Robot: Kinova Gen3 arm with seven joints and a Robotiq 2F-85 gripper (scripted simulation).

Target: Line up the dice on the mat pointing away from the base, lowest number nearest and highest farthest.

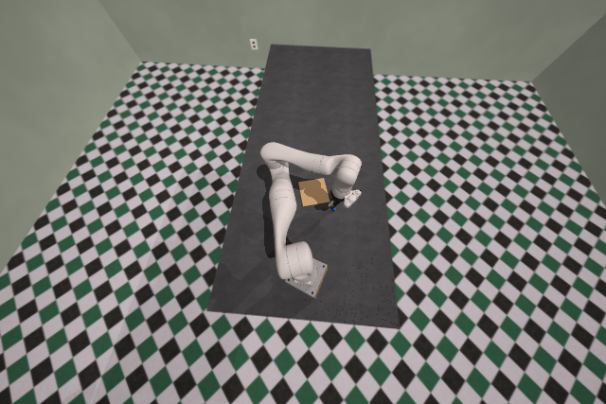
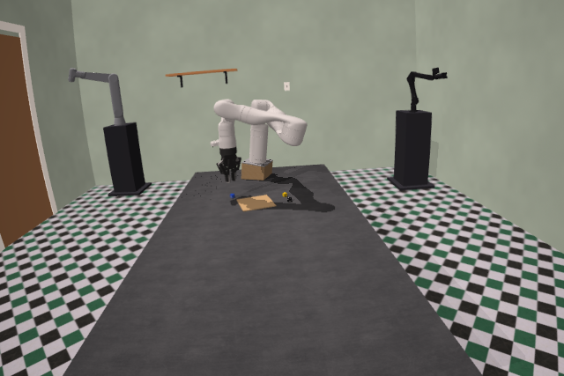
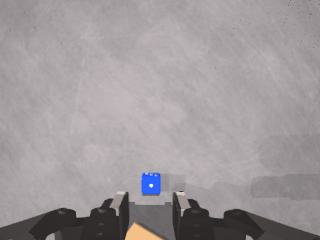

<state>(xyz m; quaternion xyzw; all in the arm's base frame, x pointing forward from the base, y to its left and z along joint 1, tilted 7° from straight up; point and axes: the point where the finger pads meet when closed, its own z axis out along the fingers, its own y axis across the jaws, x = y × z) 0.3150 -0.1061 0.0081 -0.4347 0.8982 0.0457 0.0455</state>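
Now: the blue die 9 cm below my hand. From my hand the other things lie so: black die (8 cm ahead, 26 cm to the left, 9 cm below); yellow die (2 cm ahead, 24 cm to the left, 9 cm below); tan mat (8 cm ahead, 11 cm to the left, 9 cm below).
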